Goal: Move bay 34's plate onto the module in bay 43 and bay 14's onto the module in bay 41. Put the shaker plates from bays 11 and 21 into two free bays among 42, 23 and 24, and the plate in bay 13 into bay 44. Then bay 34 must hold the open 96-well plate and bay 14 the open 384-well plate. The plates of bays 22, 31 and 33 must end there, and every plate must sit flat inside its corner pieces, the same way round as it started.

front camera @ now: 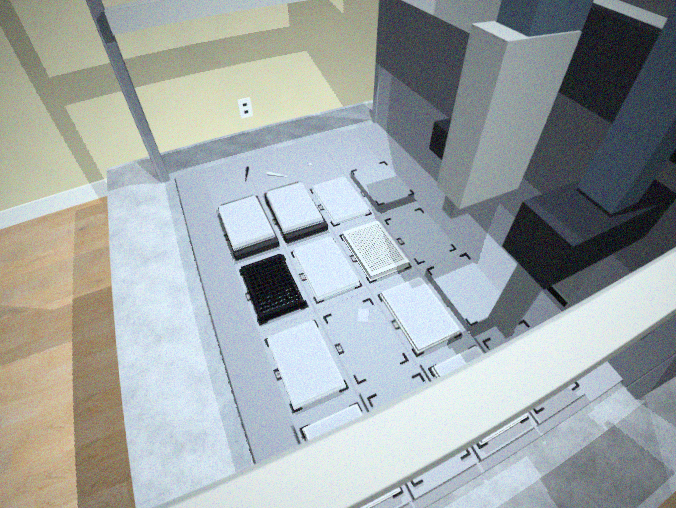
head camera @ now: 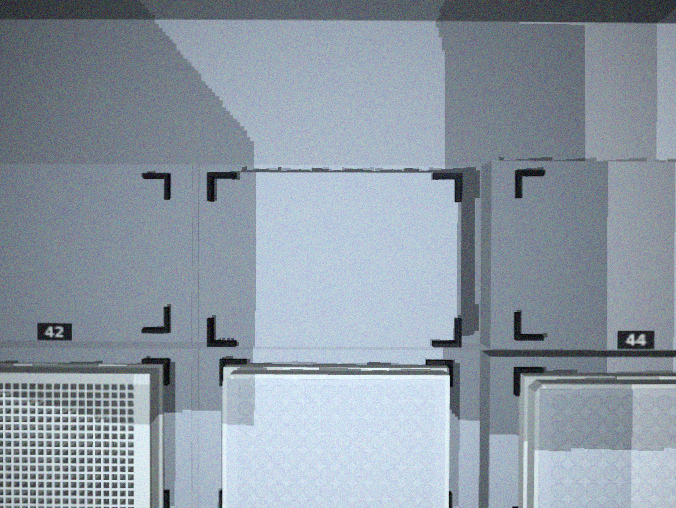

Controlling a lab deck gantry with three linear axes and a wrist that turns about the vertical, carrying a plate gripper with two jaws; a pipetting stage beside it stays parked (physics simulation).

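Places are measured from the robot's base along level axes (x left, y back, z up), in metres.
Pixels of known places: gripper, fingertip midpoint: [front camera: 529,310]; robot's base, link origin: [front camera: 221,217].
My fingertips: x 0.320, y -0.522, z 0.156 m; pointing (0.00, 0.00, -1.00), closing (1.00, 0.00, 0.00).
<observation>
Ahead of a thing's pixels: the offset from my fingertips to its top centre. "pt": to the spot under its first point.
My gripper's jaws do not show in either view; gantry bodies hide the area. Bay 43's module @(pt dz -0.137, dx +0.042, dy +0.118 m) [front camera: 472,292] [head camera: 355,256] bears no plate, nor does bay 41's @(dz -0.134, dx +0.044, dy +0.458 m) [front camera: 382,182]. Lidded plates sit in bay 34 @(pt dz -0.127, dx -0.079, dy +0.020 m) [front camera: 450,364] [head camera: 601,475], bay 33 @(pt dz -0.141, dx -0.066, dy +0.122 m) [front camera: 420,314] [head camera: 336,442], bay 14 @(pt dz -0.127, dx -0.276, dy +0.020 m) [front camera: 333,420], bay 13 @(pt dz -0.142, dx -0.276, dy +0.122 m) [front camera: 306,363], bay 22 @(pt dz -0.142, dx -0.169, dy +0.285 m) [front camera: 327,267] and bay 31 @(pt dz -0.141, dx -0.063, dy +0.448 m) [front camera: 341,199]. Plates on dark shakers stand in bay 11 @(pt dz -0.119, dx -0.280, dy +0.443 m) [front camera: 245,223] and bay 21 @(pt dz -0.119, dx -0.172, dy +0.443 m) [front camera: 295,207]. The open 384-well plate @(dz -0.142, dx -0.063, dy +0.294 m) [front camera: 375,250] [head camera: 65,447] is in bay 32, a black gridded plate @(dz -0.142, dx -0.277, dy +0.294 m) [front camera: 273,286] in bay 12.
The pale gantry column [front camera: 502,114] and a black box-shaped body [front camera: 568,240] hang over the deck's right side. A pale front rail [front camera: 437,398] hides the near bays partly. A small white scrap @(dz -0.155, dx -0.151, dy +0.171 m) [front camera: 363,312] lies in bay 23. A black pen-like item @(dz -0.148, dx -0.228, dy +0.647 m) [front camera: 247,173] lies at the back.
</observation>
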